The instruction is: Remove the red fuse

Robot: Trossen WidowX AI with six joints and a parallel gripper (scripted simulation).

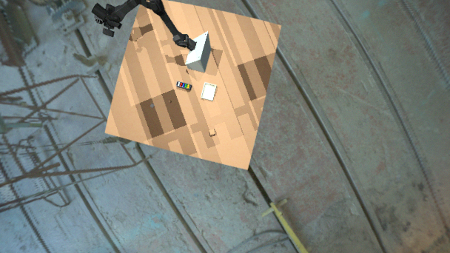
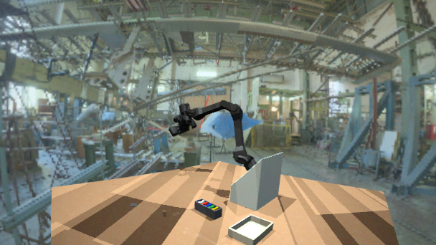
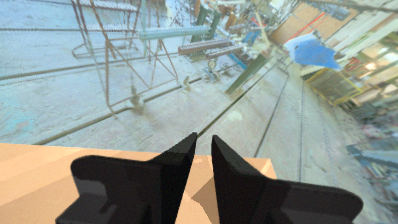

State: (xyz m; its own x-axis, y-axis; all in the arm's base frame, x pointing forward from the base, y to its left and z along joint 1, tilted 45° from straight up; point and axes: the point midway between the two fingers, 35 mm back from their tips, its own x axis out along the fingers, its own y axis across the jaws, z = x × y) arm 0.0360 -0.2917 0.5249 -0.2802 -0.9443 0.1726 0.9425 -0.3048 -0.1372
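My gripper tip is 260 mm short of the white fuse, 540 mm to the right of it and 250 mm above it. Also, from my gripper tip: blue fuse (260 mm ahead, 580 mm to the left, 250 mm below); small grey piece (490 mm ahead, 350 mm to the left, 270 mm below); red fuse (260 mm ahead, 560 mm to the left, 250 mm below).
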